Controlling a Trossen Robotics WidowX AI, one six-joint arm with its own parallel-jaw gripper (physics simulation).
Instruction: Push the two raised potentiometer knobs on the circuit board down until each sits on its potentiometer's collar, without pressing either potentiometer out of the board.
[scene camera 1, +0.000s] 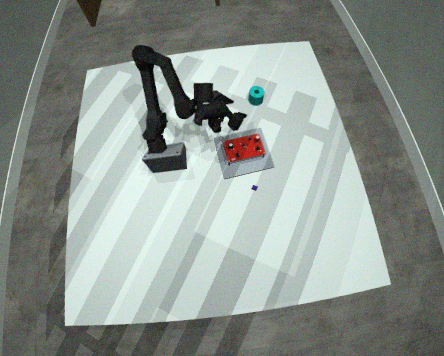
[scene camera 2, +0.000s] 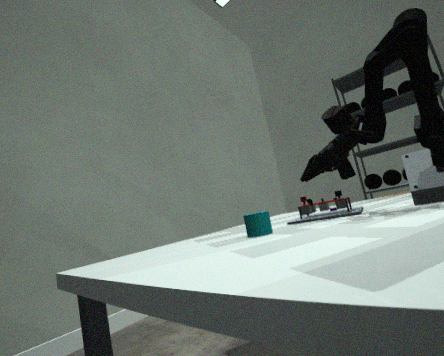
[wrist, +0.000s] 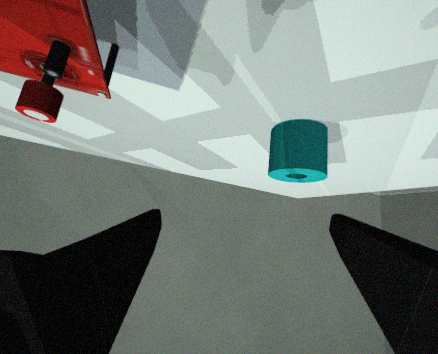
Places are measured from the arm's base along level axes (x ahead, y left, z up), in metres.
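Pixels of known places: gripper, fingertip midpoint: (scene camera 1: 239, 108) (scene camera 2: 302, 180) (wrist: 245, 219); arm's base, origin of the base link: (scene camera 1: 157, 150).
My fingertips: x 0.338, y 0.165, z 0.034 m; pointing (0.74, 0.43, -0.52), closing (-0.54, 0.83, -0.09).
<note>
Ahead of a thing's pixels: the offset from my fingertips to its top centre.
The red circuit board @[dx +0.013, dy -0.140, dz -0.046 m] (scene camera 1: 239, 153) (scene camera 2: 325, 202) (wrist: 30, 22) stands on short legs over a grey plate (scene camera 1: 229, 173) (scene camera 2: 325, 216) (wrist: 162, 67). A red knob with a white top @[dx +0.069, dy -0.110, dz -0.046 m] (scene camera 1: 257, 137) (scene camera 2: 303, 199) (wrist: 39, 101) stands raised on a dark shaft near one corner. A dark knob @[dx -0.042, dy -0.140, dz -0.050 m] (scene camera 1: 230, 145) (scene camera 2: 338, 193), white on top in scene camera 1, stands near the other end. The collars are too small or hidden to judge. My gripper (scene camera 1: 226, 126) (scene camera 2: 326, 177) (wrist: 245, 219) is open and empty, above and apart from the board, toward its far side in scene camera 1.
A teal cylinder @[dx +0.088, dy +0.144, dz -0.067 m] (scene camera 1: 256, 97) (scene camera 2: 258, 224) (wrist: 299, 150) with a hole in its top stands beyond the board. A small purple cube @[dx +0.051, dy -0.304, dz -0.112 m] (scene camera 1: 254, 188) lies on the near side of the grey plate. The arm's base (scene camera 1: 170, 161) stands left of the board in scene camera 1.
</note>
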